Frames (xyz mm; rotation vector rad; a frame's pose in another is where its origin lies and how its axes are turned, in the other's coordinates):
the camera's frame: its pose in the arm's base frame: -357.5 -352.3 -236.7 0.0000 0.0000 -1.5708
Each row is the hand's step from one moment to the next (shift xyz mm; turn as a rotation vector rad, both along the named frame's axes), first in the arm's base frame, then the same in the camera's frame.
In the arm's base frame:
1: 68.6 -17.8 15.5 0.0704 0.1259 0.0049
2: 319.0 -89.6 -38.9 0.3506 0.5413 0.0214
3: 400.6 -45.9 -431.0 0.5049 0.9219 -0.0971
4: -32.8 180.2 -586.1 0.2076 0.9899 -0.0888
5: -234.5 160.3 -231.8 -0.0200 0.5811 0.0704
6: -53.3 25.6 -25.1 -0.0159 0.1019 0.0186
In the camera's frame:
1: 17.8 68.6 15.5 -0.1259 0.0704 0.0049
2: 89.6 319.0 -38.9 -0.5413 0.3506 0.0214
3: 45.9 400.6 -431.0 -0.9219 0.5049 -0.0971
4: -180.2 -32.8 -586.1 -0.9899 0.2076 -0.0888
5: -160.3 -234.5 -231.8 -0.5811 -0.0200 0.0704
6: -25.6 -53.3 -25.1 -0.1019 -0.0159 0.0186

